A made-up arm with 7 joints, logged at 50 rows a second.
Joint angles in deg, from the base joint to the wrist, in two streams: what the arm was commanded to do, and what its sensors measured. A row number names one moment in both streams.
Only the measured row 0 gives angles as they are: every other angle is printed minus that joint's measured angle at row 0.
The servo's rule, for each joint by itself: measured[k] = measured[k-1] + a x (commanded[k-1-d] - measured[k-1]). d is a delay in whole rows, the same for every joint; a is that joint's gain. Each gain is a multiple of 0.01, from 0.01 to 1. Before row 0 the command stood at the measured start. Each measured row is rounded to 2 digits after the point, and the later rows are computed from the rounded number. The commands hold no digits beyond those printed.
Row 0, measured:
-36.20 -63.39 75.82 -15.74 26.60 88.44 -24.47
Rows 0 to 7, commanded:
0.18 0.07 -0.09 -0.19 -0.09 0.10 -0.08
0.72 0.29 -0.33 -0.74 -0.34 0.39 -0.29
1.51 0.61 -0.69 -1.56 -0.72 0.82 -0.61
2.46 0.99 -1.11 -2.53 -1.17 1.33 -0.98
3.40 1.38 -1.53 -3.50 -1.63 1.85 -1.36
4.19 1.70 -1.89 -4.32 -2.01 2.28 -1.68
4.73 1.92 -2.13 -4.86 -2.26 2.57 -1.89
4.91 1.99 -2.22 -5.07 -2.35 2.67 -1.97
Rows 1 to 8, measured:
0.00 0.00 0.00 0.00 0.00 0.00 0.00
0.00 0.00 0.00 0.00 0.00 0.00 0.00
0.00 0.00 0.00 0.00 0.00 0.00 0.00
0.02 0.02 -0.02 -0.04 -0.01 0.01 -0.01
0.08 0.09 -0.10 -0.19 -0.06 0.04 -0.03
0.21 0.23 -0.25 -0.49 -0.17 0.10 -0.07
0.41 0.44 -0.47 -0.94 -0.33 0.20 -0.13
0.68 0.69 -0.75 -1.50 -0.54 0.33 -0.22
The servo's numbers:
d 3
a 0.09 0.27 0.26 0.22 0.16 0.08 0.07

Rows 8 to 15, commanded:
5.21 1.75 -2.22 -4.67 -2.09 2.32 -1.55
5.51 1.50 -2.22 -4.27 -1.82 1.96 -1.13
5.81 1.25 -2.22 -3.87 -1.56 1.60 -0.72
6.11 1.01 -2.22 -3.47 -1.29 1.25 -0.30
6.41 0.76 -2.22 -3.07 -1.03 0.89 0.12
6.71 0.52 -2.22 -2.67 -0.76 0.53 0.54
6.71 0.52 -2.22 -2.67 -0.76 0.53 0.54
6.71 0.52 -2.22 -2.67 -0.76 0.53 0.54
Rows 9 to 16, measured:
1.00 0.96 -1.05 -2.12 -0.78 0.49 -0.32
1.34 1.22 -1.33 -2.72 -1.02 0.66 -0.43
1.66 1.43 -1.56 -3.24 -1.23 0.82 -0.54
1.98 1.52 -1.73 -3.55 -1.37 0.94 -0.61
2.30 1.51 -1.86 -3.71 -1.44 1.02 -0.65
2.62 1.44 -1.95 -3.75 -1.46 1.07 -0.65
2.93 1.32 -2.02 -3.69 -1.43 1.08 -0.63
3.24 1.17 -2.07 -3.55 -1.37 1.06 -0.58

